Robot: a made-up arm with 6 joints. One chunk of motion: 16 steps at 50 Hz.
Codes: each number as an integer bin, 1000 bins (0 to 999) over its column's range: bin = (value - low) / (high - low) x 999, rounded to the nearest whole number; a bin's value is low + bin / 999 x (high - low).
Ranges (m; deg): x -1.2..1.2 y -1.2..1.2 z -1.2..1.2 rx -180..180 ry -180..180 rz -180..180
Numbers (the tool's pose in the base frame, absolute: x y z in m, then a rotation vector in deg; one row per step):
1: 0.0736 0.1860 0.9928 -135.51 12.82 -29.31
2: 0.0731 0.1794 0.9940 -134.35 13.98 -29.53
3: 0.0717 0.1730 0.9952 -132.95 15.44 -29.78
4: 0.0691 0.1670 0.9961 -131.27 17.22 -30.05
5: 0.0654 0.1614 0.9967 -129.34 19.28 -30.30
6: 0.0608 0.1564 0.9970 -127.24 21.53 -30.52
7: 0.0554 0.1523 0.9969 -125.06 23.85 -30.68
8: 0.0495 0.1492 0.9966 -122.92 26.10 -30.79
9: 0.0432 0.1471 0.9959 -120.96 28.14 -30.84
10: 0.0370 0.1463 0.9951 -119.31 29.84 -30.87
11: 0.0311 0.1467 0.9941 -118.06 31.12 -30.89
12: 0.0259 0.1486 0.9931 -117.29 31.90 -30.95
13: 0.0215 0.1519 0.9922 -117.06 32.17 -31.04
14: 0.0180 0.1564 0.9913 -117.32 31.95 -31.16
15: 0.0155 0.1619 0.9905 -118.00 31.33 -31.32
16: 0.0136 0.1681 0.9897 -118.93 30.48 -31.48
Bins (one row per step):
1: 530 577 913 123 535 418
2: 530 574 913 127 538 418
3: 529 572 914 131 542 417
4: 528 569 914 135 547 416
5: 527 567 914 141 553 415
6: 525 565 915 146 559 415
7: 523 563 914 152 566 414
8: 520 562 914 158 572 414
9: 517 561 914 164 578 414
10: 515 560 914 168 582 414
11: 512 561 913 172 586 414
12: 510 561 913 174 588 414
13: 508 563 913 175 589 413
14: 507 565 912 174 588 413
15: 506 567 912 172 586 413
16: 505 569 911 169 584 412

